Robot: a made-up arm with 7 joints.
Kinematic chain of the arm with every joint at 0, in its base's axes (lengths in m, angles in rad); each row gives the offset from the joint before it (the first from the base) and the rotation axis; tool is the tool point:
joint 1: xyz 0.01 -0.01 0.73 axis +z
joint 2: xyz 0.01 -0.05 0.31 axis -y
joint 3: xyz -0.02 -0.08 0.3 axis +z
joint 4: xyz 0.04 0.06 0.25 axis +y
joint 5: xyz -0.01 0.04 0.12 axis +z
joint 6: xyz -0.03 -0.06 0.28 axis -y
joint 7: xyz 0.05 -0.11 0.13 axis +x
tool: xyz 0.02 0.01 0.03
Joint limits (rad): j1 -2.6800..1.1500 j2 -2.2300..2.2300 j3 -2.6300..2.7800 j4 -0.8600..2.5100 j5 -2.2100..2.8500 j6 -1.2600..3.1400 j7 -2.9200..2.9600
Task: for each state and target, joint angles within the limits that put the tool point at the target. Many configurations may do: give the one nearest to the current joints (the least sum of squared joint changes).
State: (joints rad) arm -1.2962 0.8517 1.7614 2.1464 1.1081 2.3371 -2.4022
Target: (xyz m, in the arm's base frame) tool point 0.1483 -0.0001 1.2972
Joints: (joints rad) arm -1.4945 0.4868 1.4708 2.3193 1.1386 2.2364 -2.4296
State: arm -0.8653 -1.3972 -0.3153 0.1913 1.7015 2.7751 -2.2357
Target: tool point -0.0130 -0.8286 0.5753
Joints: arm -1.2740 -1.8693 -0.4246 0.1971 1.7276 2.5118 -2.2791
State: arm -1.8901 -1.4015 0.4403 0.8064 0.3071 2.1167 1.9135
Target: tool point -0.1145 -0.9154 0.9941
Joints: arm -1.6053 -1.2685 0.5892 0.9589 0.3954 2.2118 1.9216
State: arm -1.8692 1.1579 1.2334 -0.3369 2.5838 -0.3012 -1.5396
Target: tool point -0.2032 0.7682 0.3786
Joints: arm -1.6198 1.9326 1.2072 -0.5533 2.6533 -0.3456 -1.5306
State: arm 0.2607 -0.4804 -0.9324 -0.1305 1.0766 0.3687 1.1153
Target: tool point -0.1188 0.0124 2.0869
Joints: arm 0.2800 -0.1080 -0.9365 -0.7669 0.8444 0.5576 1.1138
